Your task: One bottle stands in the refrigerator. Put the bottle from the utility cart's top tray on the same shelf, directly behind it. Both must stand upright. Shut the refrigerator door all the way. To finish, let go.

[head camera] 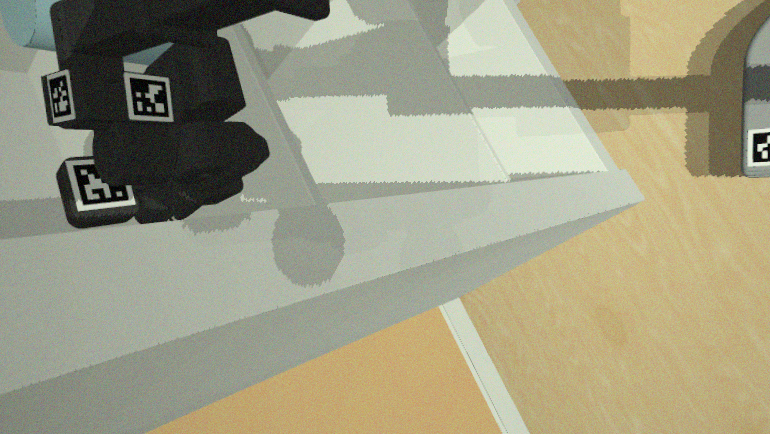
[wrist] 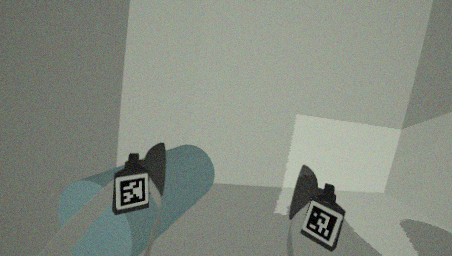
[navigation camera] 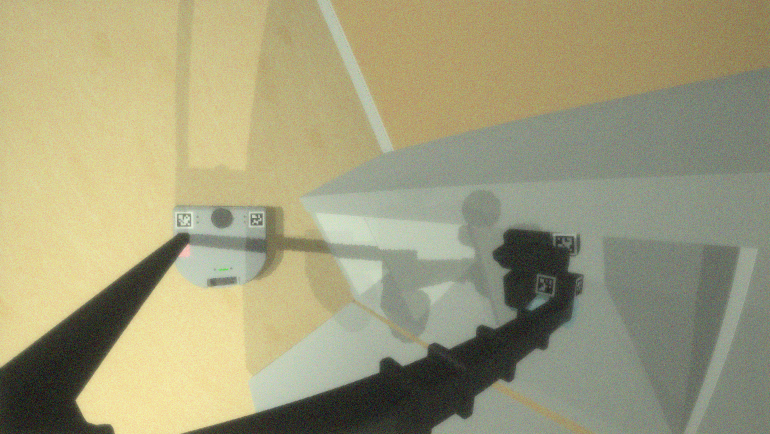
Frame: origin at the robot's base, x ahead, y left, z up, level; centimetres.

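Where they show: gripper, fingertip midpoint: (wrist: 229, 172); robot's base, link origin: (navigation camera: 221, 217).
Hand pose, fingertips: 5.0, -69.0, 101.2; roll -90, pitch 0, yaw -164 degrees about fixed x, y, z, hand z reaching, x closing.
Things, the pixels of their centre, and the offset from my fingertips, as dx, dy, dz. "*": a spot on its surface instead.
- darker body, surface spot: (wrist: 187, 175) * +4.7, -2.1, -2.2
- paler rounded part, surface spot: (wrist: 75, 200) * +9.2, +6.1, -2.8
- pale blue bottle part, body centre: (head camera: 107, 22) (navigation camera: 542, 304) -21.3, +8.4, -0.7
Blue bottle surfaces show in the wrist view as a darker body (wrist: 187, 175) partly behind the left finger and a paler rounded part (wrist: 75, 200) farther left; they overlap. A pale blue bottle part (head camera: 29, 24) (navigation camera: 574, 312) shows beside the black wrist (head camera: 177, 145) (navigation camera: 533, 258). How the bottle parts divide between bottles, and whether they are upright, I cannot tell. My gripper (wrist: 229, 172) is open, its fingers wide apart with no bottle between them; the blue body is at its left finger. The refrigerator (head camera: 269, 323) (navigation camera: 674, 121) is pale grey. The cart does not show.
My base (navigation camera: 221, 242) stands on the wooden floor beside the refrigerator. My dark arm (navigation camera: 431, 377) reaches across the lower part of the navigation view. A white floor strip (head camera: 479, 355) (navigation camera: 358, 75) runs up to the refrigerator's edge. Shadows lie over the pale surfaces.
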